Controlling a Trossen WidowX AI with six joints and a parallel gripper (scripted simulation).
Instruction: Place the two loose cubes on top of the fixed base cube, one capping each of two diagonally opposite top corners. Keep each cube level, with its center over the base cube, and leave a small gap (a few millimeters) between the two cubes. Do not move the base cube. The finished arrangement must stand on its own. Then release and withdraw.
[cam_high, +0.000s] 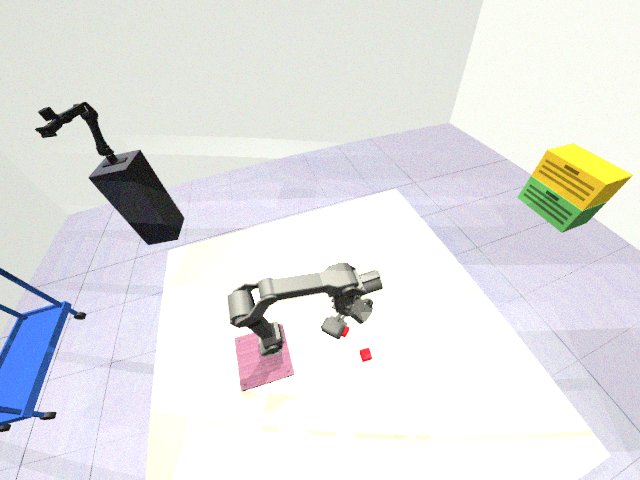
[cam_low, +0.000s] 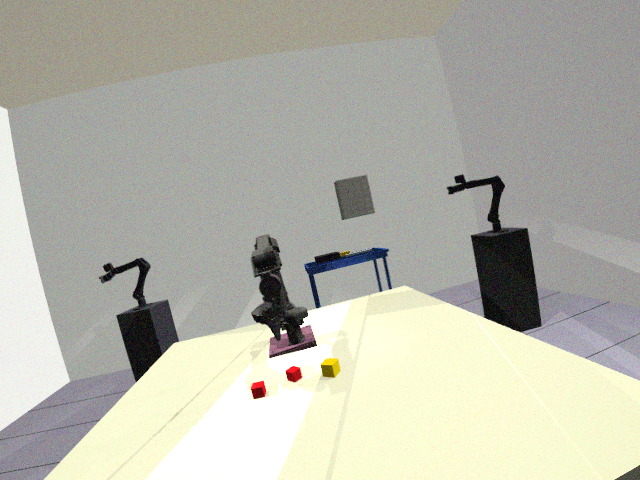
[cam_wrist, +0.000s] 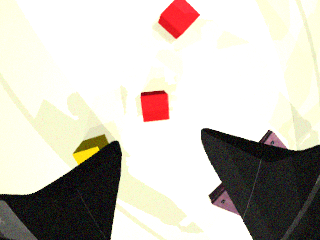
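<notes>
Right now my gripper tip is 110 mm to the right of the yellow base cube, 100 mm above it and 10 mm short of it.
</notes>
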